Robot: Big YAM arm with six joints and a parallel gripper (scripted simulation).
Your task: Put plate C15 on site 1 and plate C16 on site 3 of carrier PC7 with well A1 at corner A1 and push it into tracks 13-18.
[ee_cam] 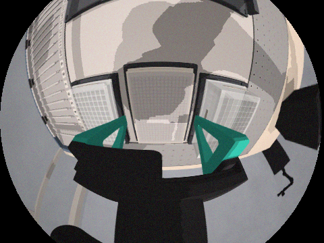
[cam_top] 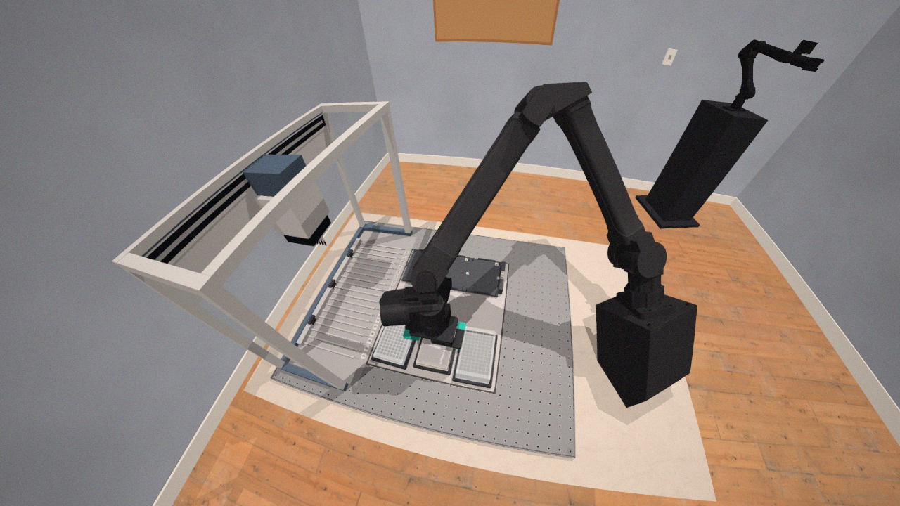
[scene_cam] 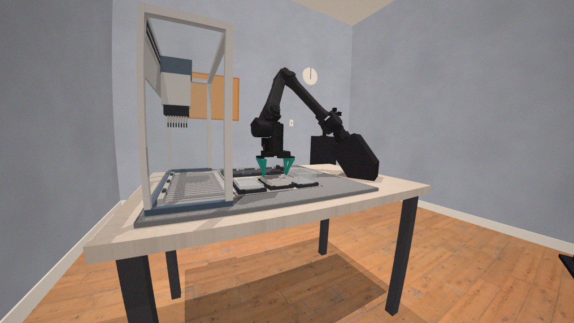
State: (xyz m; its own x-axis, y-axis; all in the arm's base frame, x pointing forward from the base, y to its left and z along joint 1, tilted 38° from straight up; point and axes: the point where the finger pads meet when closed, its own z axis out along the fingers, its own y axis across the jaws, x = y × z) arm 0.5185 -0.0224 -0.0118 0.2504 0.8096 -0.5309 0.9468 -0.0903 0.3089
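Right now my hand is 4 cm above the nest S2. Also, from my hand: dark plate carrier PC7: 5 cm behind, 25 cm to the right, 3 cm below; 96-well plate C15: 11 cm ahead, 2 cm to the right, 3 cm below; nest S3: 11 cm ahead, 2 cm to the right, 4 cm below.
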